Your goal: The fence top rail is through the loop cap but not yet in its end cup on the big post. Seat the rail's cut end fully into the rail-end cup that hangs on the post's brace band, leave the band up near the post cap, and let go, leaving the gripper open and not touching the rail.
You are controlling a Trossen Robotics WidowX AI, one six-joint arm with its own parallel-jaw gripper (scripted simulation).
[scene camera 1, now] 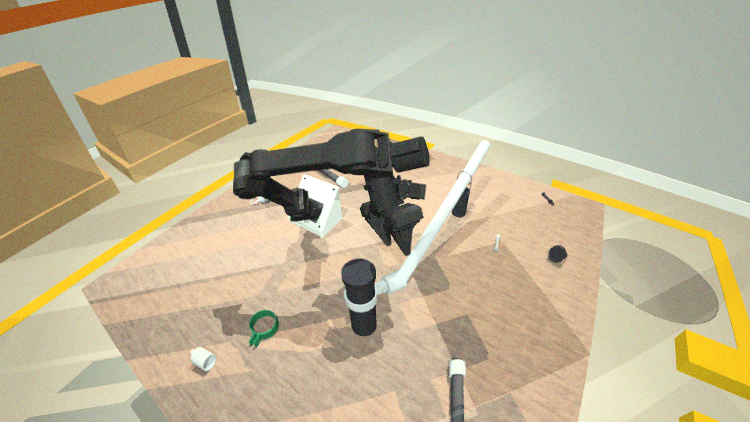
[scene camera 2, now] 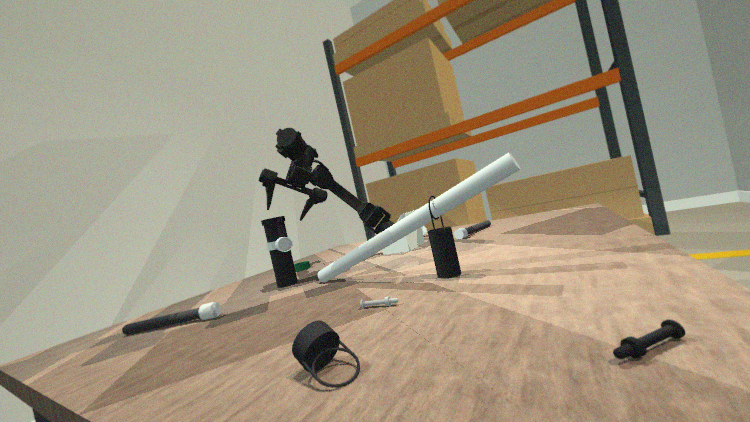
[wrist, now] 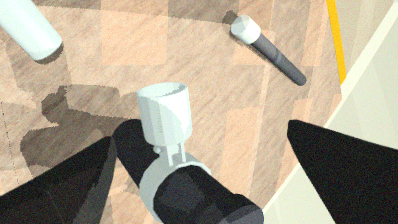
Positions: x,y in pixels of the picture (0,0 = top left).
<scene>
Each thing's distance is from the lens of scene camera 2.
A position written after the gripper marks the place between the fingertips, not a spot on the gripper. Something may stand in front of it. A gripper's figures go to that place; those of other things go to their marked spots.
gripper (scene camera 2: 284,215): 84 cm
white top rail (scene camera 2: 419,218): 60 cm
black loop cap (scene camera 2: 316,344): 34 cm
black bolt (scene camera 2: 635,347): 32 cm
big dark post (scene camera 2: 283,266): 91 cm
The marked spots on the big dark post and the white top rail are 47 cm apart.
</scene>
